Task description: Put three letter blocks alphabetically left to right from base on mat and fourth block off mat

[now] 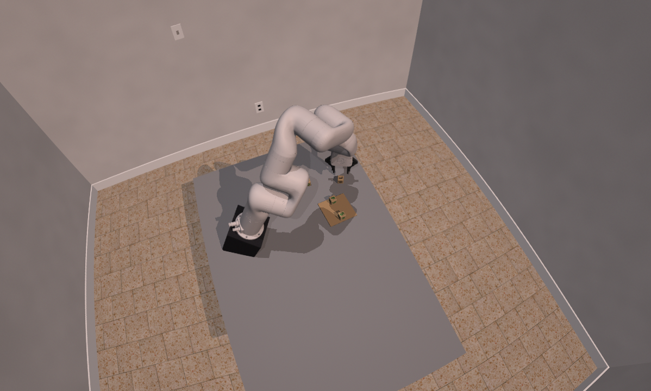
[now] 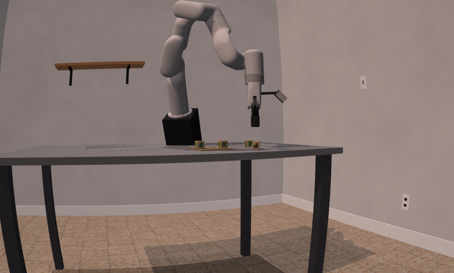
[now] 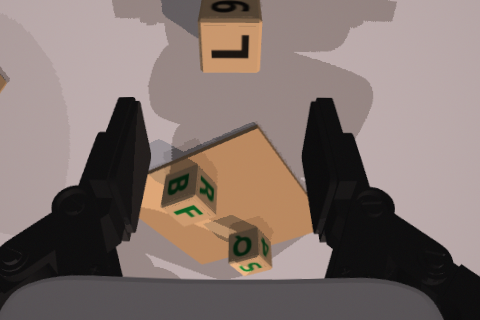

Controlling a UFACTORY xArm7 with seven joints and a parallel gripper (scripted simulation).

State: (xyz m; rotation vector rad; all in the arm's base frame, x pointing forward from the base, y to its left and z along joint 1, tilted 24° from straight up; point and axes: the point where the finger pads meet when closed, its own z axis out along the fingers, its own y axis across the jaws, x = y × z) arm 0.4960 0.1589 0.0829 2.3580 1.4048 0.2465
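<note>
Now: the wooden block 9 cm below my hand. Round my hand: mat 9 cm behind, 14 cm to the right, 10 cm below.
</note>
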